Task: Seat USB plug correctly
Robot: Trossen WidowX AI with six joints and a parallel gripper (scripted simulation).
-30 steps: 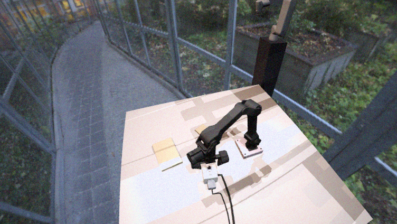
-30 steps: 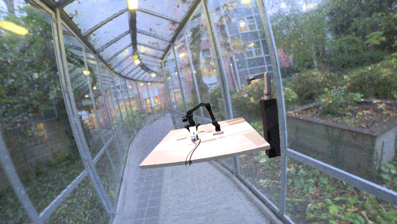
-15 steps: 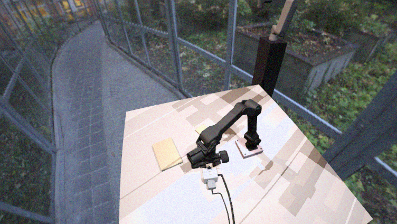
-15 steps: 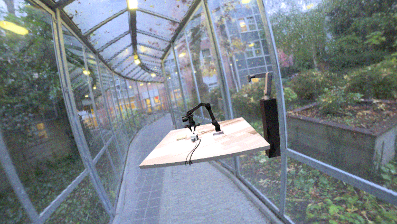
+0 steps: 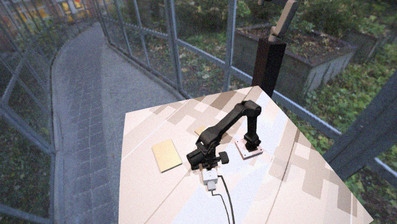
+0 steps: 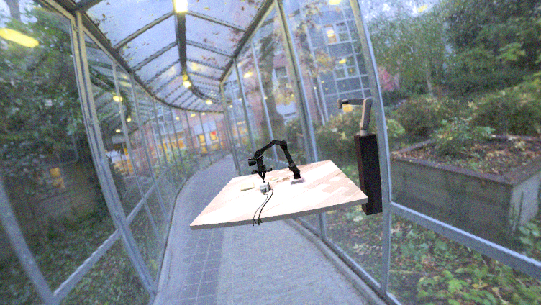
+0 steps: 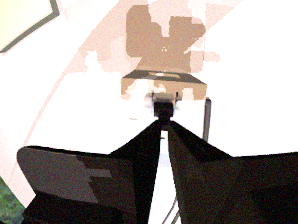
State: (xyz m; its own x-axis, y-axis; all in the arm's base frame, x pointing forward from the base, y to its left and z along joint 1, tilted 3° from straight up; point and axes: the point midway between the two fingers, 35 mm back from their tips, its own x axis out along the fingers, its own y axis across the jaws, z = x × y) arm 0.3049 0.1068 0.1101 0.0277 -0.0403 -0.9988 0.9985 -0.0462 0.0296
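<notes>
My gripper tip is 2 cm above the usb plug. Also, from my gripper tip: flat tan pad: 23 cm ahead, 21 cm to the right, 10 cm below.
</notes>
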